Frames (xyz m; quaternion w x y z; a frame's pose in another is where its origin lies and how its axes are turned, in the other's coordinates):
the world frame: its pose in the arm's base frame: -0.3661 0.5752 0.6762 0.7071 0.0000 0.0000 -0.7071
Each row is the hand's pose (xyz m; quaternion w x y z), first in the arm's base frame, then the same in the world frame.
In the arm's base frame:
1: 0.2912 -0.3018 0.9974 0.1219 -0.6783 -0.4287 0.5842
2: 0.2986 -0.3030 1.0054 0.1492 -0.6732 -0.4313 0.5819
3: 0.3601 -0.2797 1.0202 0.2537 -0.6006 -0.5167 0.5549
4: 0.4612 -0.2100 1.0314 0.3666 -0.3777 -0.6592 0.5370
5: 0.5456 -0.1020 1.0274 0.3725 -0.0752 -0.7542 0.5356
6: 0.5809 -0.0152 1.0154 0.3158 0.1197 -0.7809 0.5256
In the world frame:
1: 0.8770 0.6573 0.3212 0.3269 0.1765 0.7828 -0.4993
2: 0.8782 0.6647 0.3292 0.3060 0.1710 0.7810 -0.5169
3: 0.8549 0.7262 0.3440 0.2130 0.0593 0.7901 -0.5718
4: 0.7852 0.8273 0.3552 0.1205 -0.1991 0.7332 -0.6390
5: 0.6772 0.9117 0.3512 0.1153 -0.4801 0.5864 -0.6421
6: 0.5904 0.9470 0.3392 0.1483 -0.6368 0.4675 -0.5949

